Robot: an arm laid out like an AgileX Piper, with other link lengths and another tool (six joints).
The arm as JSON. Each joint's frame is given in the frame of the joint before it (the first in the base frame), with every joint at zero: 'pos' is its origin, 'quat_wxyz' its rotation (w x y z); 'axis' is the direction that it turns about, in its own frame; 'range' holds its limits. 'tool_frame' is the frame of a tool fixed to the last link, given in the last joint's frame.
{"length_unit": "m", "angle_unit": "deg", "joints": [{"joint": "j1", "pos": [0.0, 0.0, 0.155], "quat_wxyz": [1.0, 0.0, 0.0, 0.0], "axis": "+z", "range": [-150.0, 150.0]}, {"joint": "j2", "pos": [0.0, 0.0, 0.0], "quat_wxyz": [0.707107, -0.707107, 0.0, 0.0], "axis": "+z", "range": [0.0, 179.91]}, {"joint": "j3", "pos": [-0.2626, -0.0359, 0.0], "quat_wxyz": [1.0, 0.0, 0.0, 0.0], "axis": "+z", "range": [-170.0, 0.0]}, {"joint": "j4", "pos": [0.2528, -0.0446, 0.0], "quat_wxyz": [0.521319, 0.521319, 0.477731, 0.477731], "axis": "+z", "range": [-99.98, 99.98]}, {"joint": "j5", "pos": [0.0, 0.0, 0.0], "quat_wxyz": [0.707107, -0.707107, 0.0, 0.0], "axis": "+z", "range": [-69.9, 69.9]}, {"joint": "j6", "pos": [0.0, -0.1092, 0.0], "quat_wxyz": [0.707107, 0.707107, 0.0, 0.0], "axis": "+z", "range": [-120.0, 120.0]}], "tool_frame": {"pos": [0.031, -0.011, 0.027], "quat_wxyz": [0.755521, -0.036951, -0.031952, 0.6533]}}
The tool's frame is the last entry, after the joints.
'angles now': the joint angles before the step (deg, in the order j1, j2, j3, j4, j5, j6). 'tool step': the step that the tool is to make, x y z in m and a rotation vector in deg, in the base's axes. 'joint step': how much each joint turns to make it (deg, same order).
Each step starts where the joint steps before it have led.
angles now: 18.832, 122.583, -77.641, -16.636, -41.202, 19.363
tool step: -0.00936, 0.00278, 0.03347, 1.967, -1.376, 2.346
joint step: -0.094, -4.821, 0.922, -4.194, 0.961, 5.026
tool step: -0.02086, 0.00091, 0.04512, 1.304, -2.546, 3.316
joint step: -0.068, -7.562, 2.521, -5.938, 0.791, 5.751
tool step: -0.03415, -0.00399, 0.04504, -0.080, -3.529, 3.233
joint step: -0.013, -9.738, 4.775, -6.021, 0.296, 4.408
